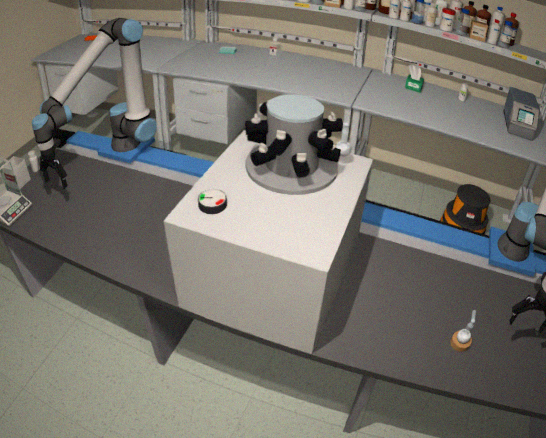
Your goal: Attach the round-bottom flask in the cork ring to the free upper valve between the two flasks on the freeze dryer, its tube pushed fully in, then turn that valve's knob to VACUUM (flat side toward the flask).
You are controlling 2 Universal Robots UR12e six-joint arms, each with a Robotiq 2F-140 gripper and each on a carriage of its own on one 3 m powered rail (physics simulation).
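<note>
The round-bottom flask (464, 336) sits in the cork ring (460, 344) on the dark bench at lower right, its clear tube pointing up. The freeze dryer has a white cabinet (265, 220) and a grey column (285, 120) ringed by black valves with pale knobs, among them one valve (280, 145) at the front. A clear flask (344, 148) hangs at the column's right side; a second attached flask cannot be made out. My left gripper (527, 325), at the right edge, is open, to the right of the cork ring. My right gripper (55, 181) is open above the bench at far left.
A round black-rimmed dial (212, 200) lies on the cabinet top. A balance (15, 207) and a white bottle (33, 161) stand at the bench's left end. The blue rail (420, 227) runs behind the bench. An orange-and-black round device (467, 207) stands behind the rail.
</note>
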